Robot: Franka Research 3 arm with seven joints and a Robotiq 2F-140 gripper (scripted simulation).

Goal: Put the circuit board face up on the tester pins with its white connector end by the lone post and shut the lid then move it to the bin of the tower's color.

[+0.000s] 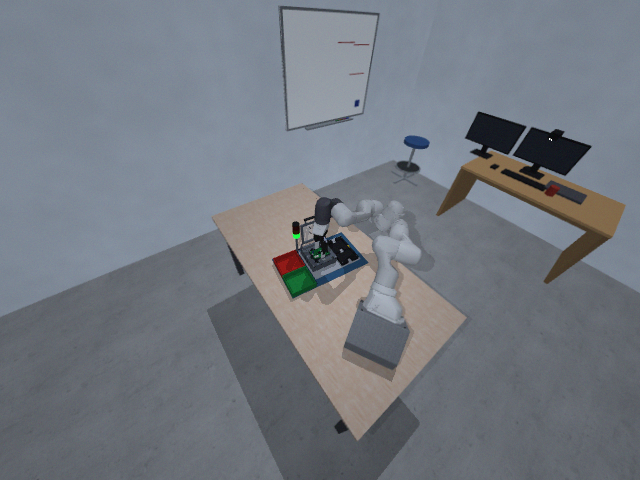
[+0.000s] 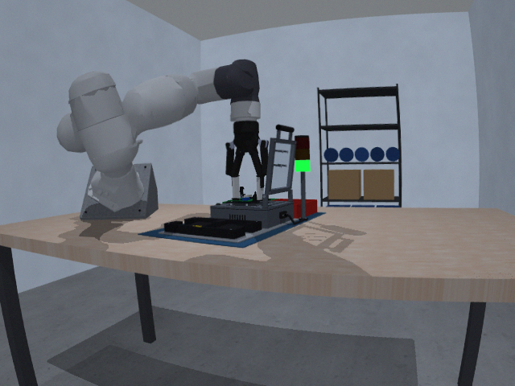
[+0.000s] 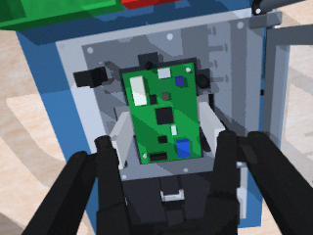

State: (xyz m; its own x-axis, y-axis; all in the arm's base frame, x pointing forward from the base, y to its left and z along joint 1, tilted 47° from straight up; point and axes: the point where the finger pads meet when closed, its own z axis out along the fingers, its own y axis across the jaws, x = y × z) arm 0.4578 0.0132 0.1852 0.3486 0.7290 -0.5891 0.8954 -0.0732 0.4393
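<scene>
My hand is 2 cm above the green circuit board. Round my hand: tester plate (3 cm below, 1 cm ahead); tester lid (11 cm ahead, 9 cm above, 4 cm to the right); black latch hook (8 cm to the left, 4 cm behind, 1 cm below).
</scene>
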